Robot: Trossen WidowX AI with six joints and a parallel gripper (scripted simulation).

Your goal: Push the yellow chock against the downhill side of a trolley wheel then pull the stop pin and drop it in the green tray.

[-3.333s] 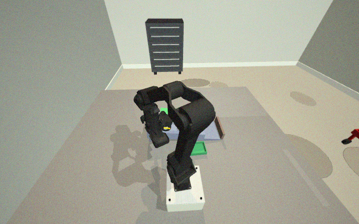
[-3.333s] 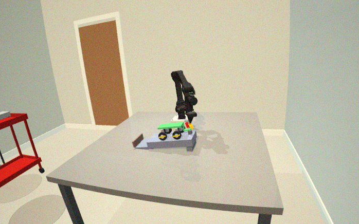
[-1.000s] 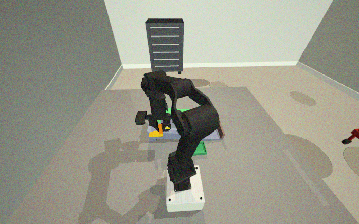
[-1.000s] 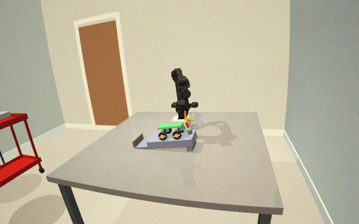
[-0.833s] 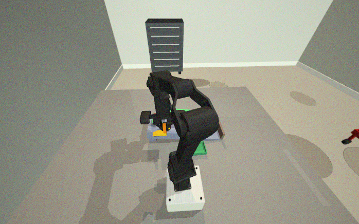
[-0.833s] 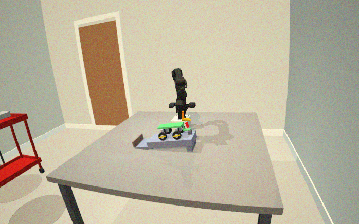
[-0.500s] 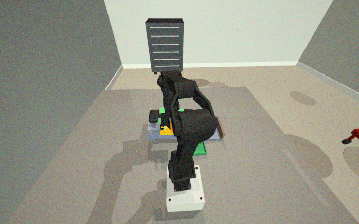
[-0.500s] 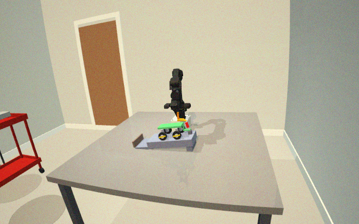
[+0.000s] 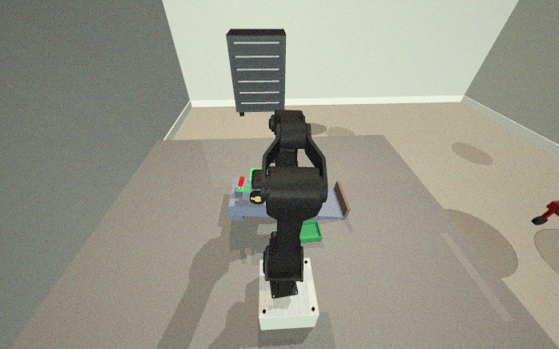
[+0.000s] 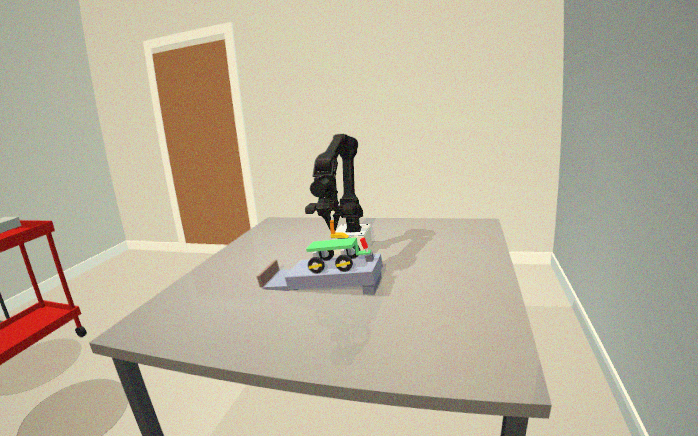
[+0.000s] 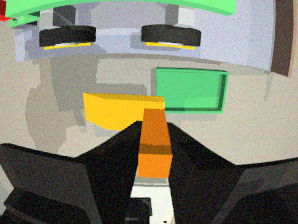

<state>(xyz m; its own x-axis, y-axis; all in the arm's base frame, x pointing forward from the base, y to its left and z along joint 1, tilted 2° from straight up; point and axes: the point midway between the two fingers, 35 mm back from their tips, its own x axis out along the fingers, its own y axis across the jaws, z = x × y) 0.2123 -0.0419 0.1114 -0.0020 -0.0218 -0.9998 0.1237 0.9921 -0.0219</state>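
The red-headed stop pin lies 140 mm to the left of my gripper tip, 110 mm ahead of it and 30 mm below it. The rest, counted from my gripper tip: yellow chock 20 mm to the left, 10 mm below; grey-blue ramp 120 mm below, 120 mm ahead, 20 mm to the left; green-decked trolley 120 mm ahead, 50 mm below, 20 mm to the left.
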